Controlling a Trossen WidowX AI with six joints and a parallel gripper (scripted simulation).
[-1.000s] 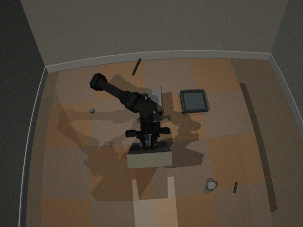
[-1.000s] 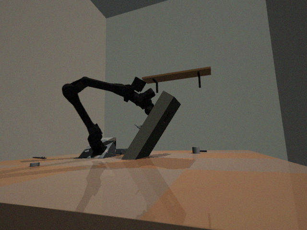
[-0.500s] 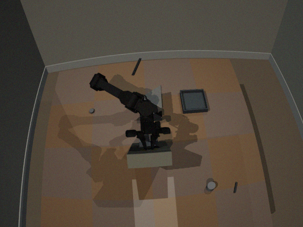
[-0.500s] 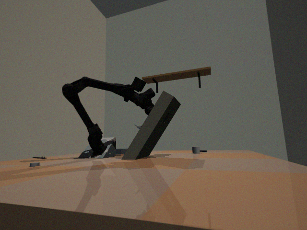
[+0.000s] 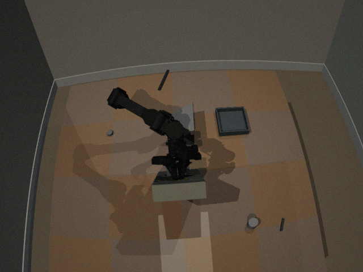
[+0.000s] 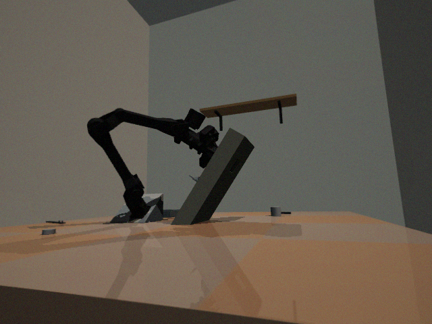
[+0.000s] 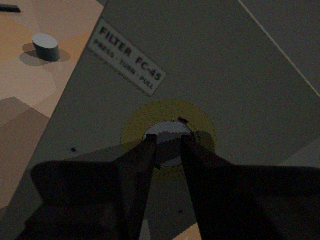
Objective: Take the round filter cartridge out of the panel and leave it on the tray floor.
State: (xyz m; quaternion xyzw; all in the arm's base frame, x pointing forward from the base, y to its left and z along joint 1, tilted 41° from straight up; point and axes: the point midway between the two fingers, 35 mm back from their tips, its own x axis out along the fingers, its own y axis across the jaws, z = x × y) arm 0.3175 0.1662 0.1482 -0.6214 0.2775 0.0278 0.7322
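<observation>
Now: gripper tip 10 mm short of the round filter cartridge and 10 mm above it. From my gripper tip the other things lie so: dark tray 440 mm behind, 250 mm to the left, 220 mm below; then service panel 40 mm behind, 80 mm below.
</observation>
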